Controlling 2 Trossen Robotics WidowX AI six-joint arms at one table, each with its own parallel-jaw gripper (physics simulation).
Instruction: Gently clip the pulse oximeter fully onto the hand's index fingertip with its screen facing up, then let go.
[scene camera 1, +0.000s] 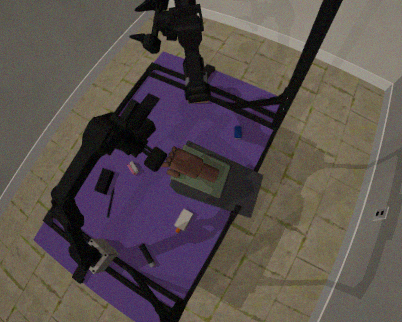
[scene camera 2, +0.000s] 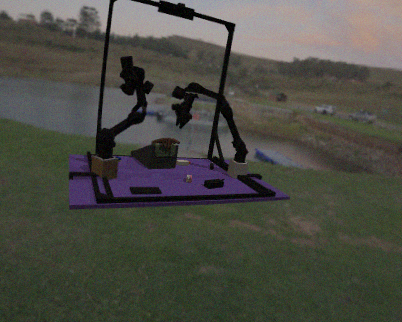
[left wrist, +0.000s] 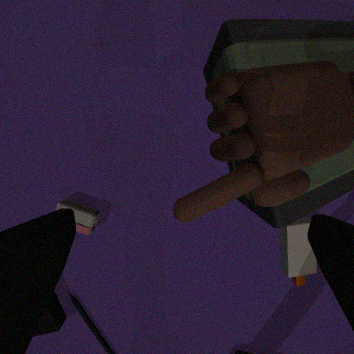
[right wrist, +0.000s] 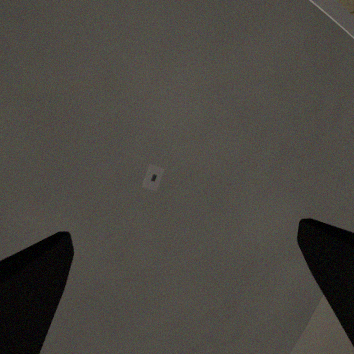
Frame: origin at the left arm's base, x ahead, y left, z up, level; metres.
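Seen in the pictures: left gripper, fingertip midpoint: (scene camera 1: 149, 150) (scene camera 2: 178, 127) (left wrist: 194, 223); right gripper, fingertip midpoint: (scene camera 1: 132, 23) (scene camera 2: 144, 84) (right wrist: 186, 236); left arm's base, origin of the base link: (scene camera 1: 92, 256) (scene camera 2: 239, 161); right arm's base, origin of the base link: (scene camera 2: 105, 156).
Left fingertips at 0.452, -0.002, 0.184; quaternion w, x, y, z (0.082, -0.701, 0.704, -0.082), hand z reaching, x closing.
Pixels of each thing's top centre, then the offset from my left fingertips to it, as dx, dy, dz.
- pulse oximeter, middle of its top: (left wrist: 72, 219) (scene camera 1: 131, 167) (scene camera 2: 189, 176) -0.072, +0.142, -0.258
- white box, middle of its top: (left wrist: 301, 256) (scene camera 1: 182, 221) (scene camera 2: 183, 160) -0.123, -0.185, -0.262
- black block, middle of its top: (left wrist: 28, 303) (scene camera 1: 102, 180) (scene camera 2: 214, 180) -0.203, +0.213, -0.254
- thin black stick, middle of its top: (left wrist: 90, 327) (scene camera 1: 110, 202) -0.256, +0.129, -0.280
- dark cylinder, middle of its top: (scene camera 1: 146, 255) -0.325, -0.153, -0.262
- blue item, middle of its top: (scene camera 1: 238, 131) +0.339, -0.146, -0.257
A small white-and-pink clip, the pulse oximeter (scene camera 1: 132, 167) (scene camera 2: 188, 178) (left wrist: 85, 217), lies on the purple mat, apart from the hand; its screen cannot be made out. The brown hand (scene camera 1: 187, 162) (scene camera 2: 166, 142) (left wrist: 295, 110) rests on a green pad, with its index finger (left wrist: 217, 192) stretched out towards the oximeter's side and bare. My left gripper (scene camera 1: 137, 152) (scene camera 2: 181, 122) (left wrist: 194, 223) is open and empty, pointing down high above the mat, between the oximeter and the hand. My right gripper (scene camera 1: 135, 22) (scene camera 2: 137, 90) (right wrist: 186, 236) is open and empty, raised high, facing a grey surface.
The pad sits on a dark grey wedge (scene camera 1: 245, 190) (scene camera 2: 150, 159). A white box (scene camera 1: 184, 218) (left wrist: 301, 250) with an orange tip, a black block (scene camera 1: 104, 181) (scene camera 2: 214, 184), a thin black stick (scene camera 1: 111, 202), a dark cylinder (scene camera 1: 146, 253) and a blue item (scene camera 1: 237, 131) lie about.
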